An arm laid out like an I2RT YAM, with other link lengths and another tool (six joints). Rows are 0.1 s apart.
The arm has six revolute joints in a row. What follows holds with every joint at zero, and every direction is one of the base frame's. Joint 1 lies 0.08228 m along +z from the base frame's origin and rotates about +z. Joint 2 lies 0.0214 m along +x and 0.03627 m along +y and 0.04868 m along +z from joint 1 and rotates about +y. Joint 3 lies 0.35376 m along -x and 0.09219 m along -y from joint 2 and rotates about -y. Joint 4 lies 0.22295 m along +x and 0.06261 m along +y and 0.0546 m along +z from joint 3 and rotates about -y. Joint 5 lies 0.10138 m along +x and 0.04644 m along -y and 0.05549 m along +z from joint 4 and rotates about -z. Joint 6 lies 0.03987 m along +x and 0.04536 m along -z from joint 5 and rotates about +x. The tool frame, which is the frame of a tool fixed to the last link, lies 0.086 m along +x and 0.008 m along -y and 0.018 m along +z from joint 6; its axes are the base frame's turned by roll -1.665, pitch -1.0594 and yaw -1.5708 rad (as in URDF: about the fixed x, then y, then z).
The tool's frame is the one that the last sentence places.
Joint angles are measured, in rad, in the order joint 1, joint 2, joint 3, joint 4, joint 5, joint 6. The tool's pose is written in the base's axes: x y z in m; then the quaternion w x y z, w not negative. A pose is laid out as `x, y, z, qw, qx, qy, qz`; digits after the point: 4 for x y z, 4 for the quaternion.
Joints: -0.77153 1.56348 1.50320 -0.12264 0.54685 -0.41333
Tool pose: 0.2531, -0.3930, 0.5171, 0.4271, 0.5791, -0.4920, 0.4900
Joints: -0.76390 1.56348 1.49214 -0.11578 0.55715 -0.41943
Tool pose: 0.2552, -0.3917, 0.5139, 0.4300, 0.5812, -0.4903, 0.4867
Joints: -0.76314 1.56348 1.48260 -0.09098 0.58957 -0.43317
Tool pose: 0.2522, -0.3927, 0.5152, 0.4437, 0.5717, -0.4930, 0.4829
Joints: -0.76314 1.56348 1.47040 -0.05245 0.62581 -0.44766
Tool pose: 0.2484, -0.3939, 0.5183, 0.4587, 0.5574, -0.4968, 0.4818
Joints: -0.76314 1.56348 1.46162 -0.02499 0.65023 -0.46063
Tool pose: 0.2458, -0.3946, 0.5204, 0.4694, 0.5481, -0.4985, 0.4804
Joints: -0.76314 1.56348 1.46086 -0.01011 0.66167 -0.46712
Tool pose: 0.2445, -0.3948, 0.5232, 0.4744, 0.5419, -0.4993, 0.4816
